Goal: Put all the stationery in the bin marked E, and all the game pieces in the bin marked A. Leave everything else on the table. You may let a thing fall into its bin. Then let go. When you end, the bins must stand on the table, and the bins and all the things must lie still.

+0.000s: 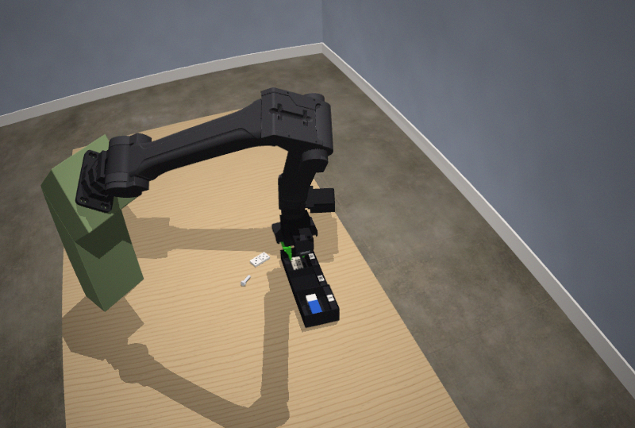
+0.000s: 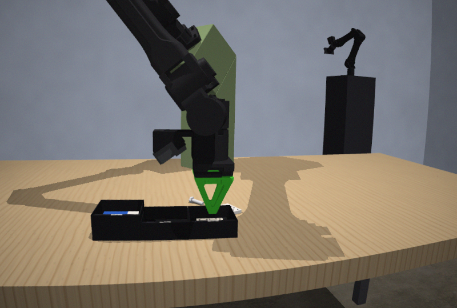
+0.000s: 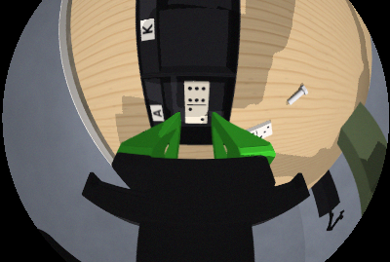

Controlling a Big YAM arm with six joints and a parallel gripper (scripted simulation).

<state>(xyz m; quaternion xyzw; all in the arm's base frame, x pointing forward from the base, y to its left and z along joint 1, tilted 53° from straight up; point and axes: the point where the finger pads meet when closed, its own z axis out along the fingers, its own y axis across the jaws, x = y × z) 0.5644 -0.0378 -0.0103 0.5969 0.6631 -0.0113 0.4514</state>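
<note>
Right now my hand is 3 cm above the white domino. From my hand the other things lie so: grey bolt (15 cm behind, 4 cm below); then joined black bins (9 cm to the right, 2 cm below, 1 cm behind); then blue-and-white eraser (16 cm to the right, 2 cm below, 2 cm behind).
</note>
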